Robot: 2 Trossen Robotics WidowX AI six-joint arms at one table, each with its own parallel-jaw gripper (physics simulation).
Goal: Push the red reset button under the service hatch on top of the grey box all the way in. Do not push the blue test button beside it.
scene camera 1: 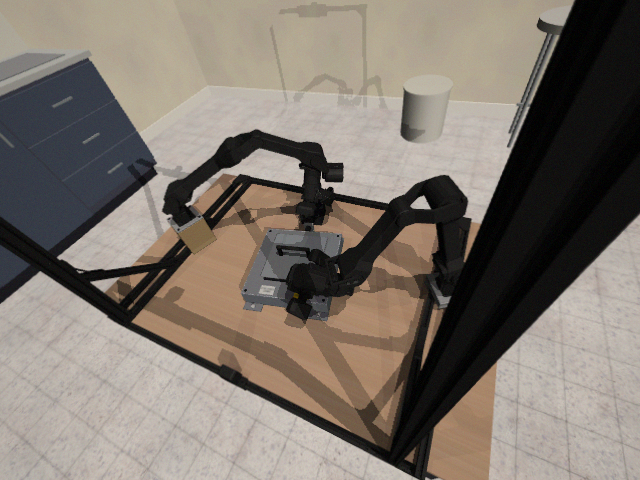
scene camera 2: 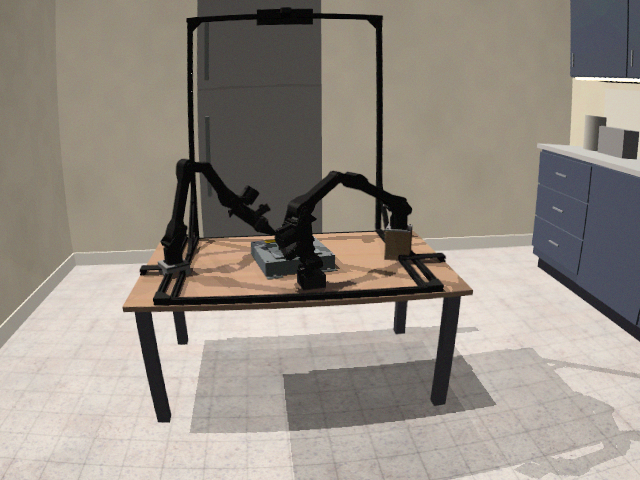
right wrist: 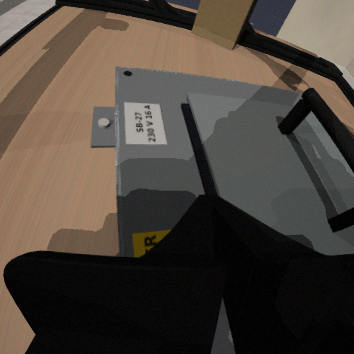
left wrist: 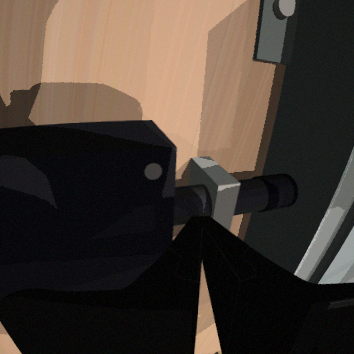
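Note:
The grey box (scene camera 1: 254,279) (scene camera 2: 276,267) (left wrist: 320,115) (right wrist: 150,175) sits on the table. Its hatch (right wrist: 245,145) appears to lie flat and carries a black handle (scene camera 1: 294,248) (right wrist: 330,127). The red and blue buttons do not show. My right gripper (right wrist: 206,203) is shut and empty, low over the box top at the hatch's edge; its body hides part of the box in scene camera 1. My left gripper (left wrist: 199,223) is shut and empty beside the box, its tips overlapping the black shaft (left wrist: 255,195) and its grey collar (left wrist: 227,200).
A black block (scene camera 2: 311,279) (left wrist: 100,210) carries the shaft at the box's side. A tan block (scene camera 1: 196,237) (scene camera 2: 398,245) (right wrist: 222,22) stands at my left arm's base. Both arms cross close above the box. A black frame rail (scene camera 1: 356,199) edges the table.

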